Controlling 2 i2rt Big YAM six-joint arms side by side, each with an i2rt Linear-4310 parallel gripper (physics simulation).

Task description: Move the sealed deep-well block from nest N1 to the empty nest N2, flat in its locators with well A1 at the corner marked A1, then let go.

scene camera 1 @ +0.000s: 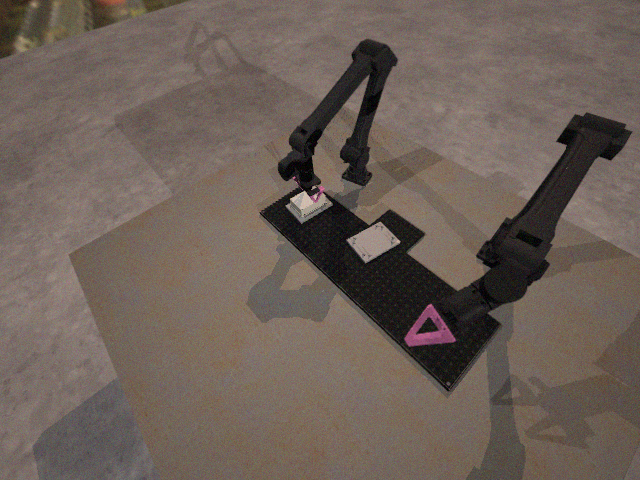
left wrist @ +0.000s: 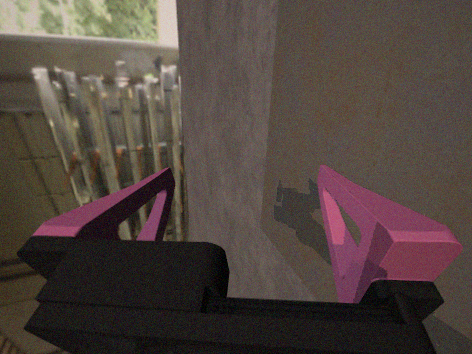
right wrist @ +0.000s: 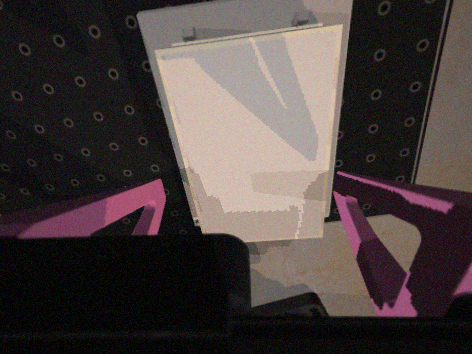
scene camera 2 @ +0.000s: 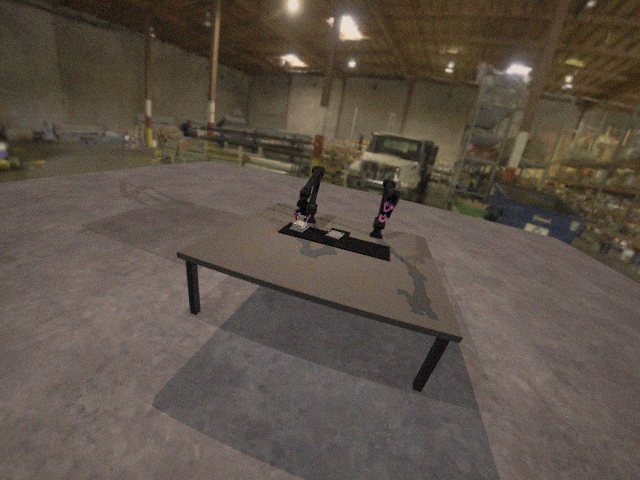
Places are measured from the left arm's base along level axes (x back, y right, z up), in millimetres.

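Pixels of known places: left gripper, fingertip midpoint: (scene camera 1: 407, 339) (left wrist: 243, 174) (scene camera 2: 382, 216); right gripper, fingertip midpoint: (scene camera 1: 309, 195) (right wrist: 247, 185) (scene camera 2: 301, 221); left arm's base at its link origin: (scene camera 2: 375, 236); right arm's base at its link origin: (scene camera 1: 356, 176) (scene camera 2: 309, 221).
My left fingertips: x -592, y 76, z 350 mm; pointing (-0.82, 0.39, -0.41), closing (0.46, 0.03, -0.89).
Note:
For each thing: its top centre in the pictures, then the offset to it from my left fingertips. "spot": a spot on its surface instead. Level surfaces: height alone.
- sealed deep-well block at its top centre: (right wrist: 256, 163) (scene camera 1: 307, 197) (scene camera 2: 300, 222) dz -283, dx +343, dy +622 mm
- nest N1 at a spot on its surface: (right wrist: 155, 25) (scene camera 1: 301, 220) spot: dz -325, dx +260, dy +587 mm
- Nest N2 at its top centre: (scene camera 1: 373, 239) (scene camera 2: 335, 233) dz -315, dx +359, dy +303 mm
- black perforated board at its surface level: dz -337 mm
- brown table at its surface level: dz -350 mm
The sealed deep-well block (scene camera 1: 309, 208) (scene camera 2: 299, 226) (right wrist: 250, 125), white with a flat pale top, sits on the light plate of nest N1 (scene camera 1: 303, 220) (right wrist: 155, 25) at the left end of the black board. Nest N2 (scene camera 1: 373, 241) (scene camera 2: 335, 234) is a bare white plate with small dark corner locators near the board's middle. My right gripper (scene camera 1: 307, 194) (scene camera 2: 301, 219) (right wrist: 247, 185) is open above the block, its fingers apart toward the block's two sides, not gripping it. My left gripper (scene camera 1: 430, 330) (scene camera 2: 385, 212) (left wrist: 243, 174) is open and empty above the board's right end. The A1 marks are not readable.
The black perforated board (scene camera 1: 356, 286) (scene camera 2: 364, 249) (right wrist: 60, 75) carries both nests and has a side tab beside N2. It lies on a brown table (scene camera 1: 217, 372) (scene camera 2: 289, 273). Arm shadows fall across the table. The left arm reaches over the board's right end.

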